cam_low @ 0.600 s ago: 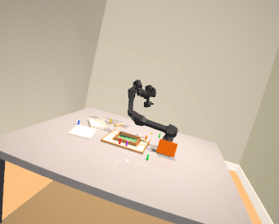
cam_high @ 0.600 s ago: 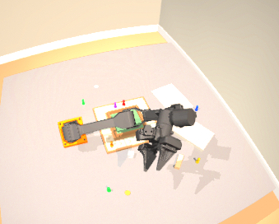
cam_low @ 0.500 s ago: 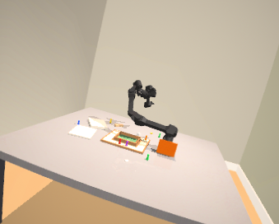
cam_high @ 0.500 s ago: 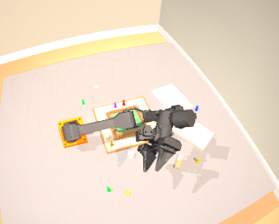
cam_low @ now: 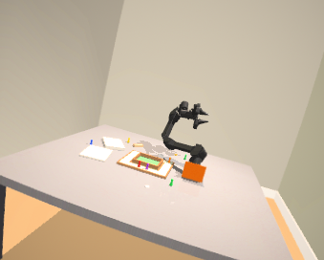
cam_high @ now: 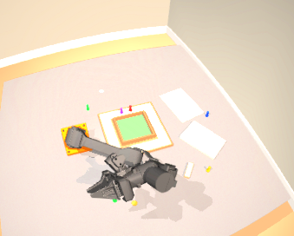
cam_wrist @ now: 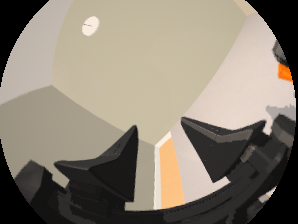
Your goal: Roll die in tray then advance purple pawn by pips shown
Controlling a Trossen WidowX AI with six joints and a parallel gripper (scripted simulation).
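The white die lies 260 mm ahead of my gripper tip, 190 mm to the left of it and 300 mm below it. The rest, counted from my gripper tip: wooden block (440 mm ahead, 50 mm to the left, 310 mm below); yellow pawn (520 mm ahead, 10 mm to the left, 300 mm below); yellow disc (160 mm ahead, 30 mm to the left, 310 mm below).
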